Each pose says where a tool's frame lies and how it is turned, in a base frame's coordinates. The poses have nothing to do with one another.
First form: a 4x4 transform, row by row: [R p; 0 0 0 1], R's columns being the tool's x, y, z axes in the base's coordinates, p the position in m. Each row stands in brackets.
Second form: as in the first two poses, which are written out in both.
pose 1, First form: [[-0.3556, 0.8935, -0.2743, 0.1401], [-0.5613, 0.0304, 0.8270, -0.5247], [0.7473, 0.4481, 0.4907, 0.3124], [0, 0, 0, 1]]
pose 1, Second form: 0.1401, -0.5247, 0.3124, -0.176, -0.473, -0.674, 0.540
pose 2, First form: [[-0.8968, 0.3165, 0.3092, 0.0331], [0.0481, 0.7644, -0.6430, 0.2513], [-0.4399, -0.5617, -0.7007, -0.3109], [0, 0, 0, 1]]
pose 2, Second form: 0.0331, 0.2513, -0.3109, 0.099, 0.917, -0.329, 0.204
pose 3, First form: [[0.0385, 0.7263, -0.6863, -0.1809], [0.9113, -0.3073, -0.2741, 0.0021], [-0.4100, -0.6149, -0.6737, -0.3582], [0, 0, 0, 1]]
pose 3, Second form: -0.1809, 0.0021, -0.3582, -0.711, -0.576, 0.386, 0.120
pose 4, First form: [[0.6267, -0.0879, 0.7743, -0.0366], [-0.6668, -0.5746, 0.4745, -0.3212], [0.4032, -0.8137, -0.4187, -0.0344], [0, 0, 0, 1]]
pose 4, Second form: -0.0366, -0.3212, -0.0344, -0.809, 0.233, -0.364, 0.398
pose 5, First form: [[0.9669, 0.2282, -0.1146, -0.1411], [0.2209, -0.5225, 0.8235, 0.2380], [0.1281, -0.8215, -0.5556, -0.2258], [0, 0, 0, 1]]
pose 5, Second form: -0.1411, 0.2380, -0.2258, -0.872, -0.129, -0.004, 0.471
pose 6, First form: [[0.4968, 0.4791, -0.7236, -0.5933], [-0.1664, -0.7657, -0.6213, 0.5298], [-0.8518, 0.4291, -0.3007, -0.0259], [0, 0, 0, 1]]
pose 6, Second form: -0.5933, 0.5298, -0.0259, 0.801, 0.098, -0.492, 0.328
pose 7, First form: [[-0.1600, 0.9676, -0.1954, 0.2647], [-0.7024, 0.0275, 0.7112, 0.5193], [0.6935, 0.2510, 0.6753, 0.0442], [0, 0, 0, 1]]
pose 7, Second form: 0.2647, 0.5193, 0.0442, -0.185, -0.358, -0.672, 0.621
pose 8, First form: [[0.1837, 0.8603, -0.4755, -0.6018], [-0.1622, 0.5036, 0.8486, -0.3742], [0.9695, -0.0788, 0.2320, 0.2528], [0, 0, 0, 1]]
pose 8, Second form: -0.6018, -0.3742, 0.2528, -0.335, -0.522, -0.369, 0.693
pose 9, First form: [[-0.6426, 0.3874, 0.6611, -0.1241], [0.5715, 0.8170, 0.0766, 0.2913], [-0.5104, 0.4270, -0.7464, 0.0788], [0, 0, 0, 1]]
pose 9, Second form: -0.1241, 0.2913, 0.0788, 0.268, 0.895, 0.141, 0.327
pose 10, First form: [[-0.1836, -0.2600, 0.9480, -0.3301], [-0.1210, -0.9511, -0.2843, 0.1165], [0.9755, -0.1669, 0.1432, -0.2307], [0, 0, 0, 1]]
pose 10, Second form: -0.3301, 0.1165, -0.2307, 0.637, -0.149, 0.755, 0.046
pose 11, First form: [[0.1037, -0.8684, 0.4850, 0.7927], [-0.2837, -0.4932, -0.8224, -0.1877], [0.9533, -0.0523, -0.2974, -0.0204], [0, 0, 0, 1]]
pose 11, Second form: 0.7927, -0.1877, -0.0204, 0.688, -0.419, 0.523, 0.280
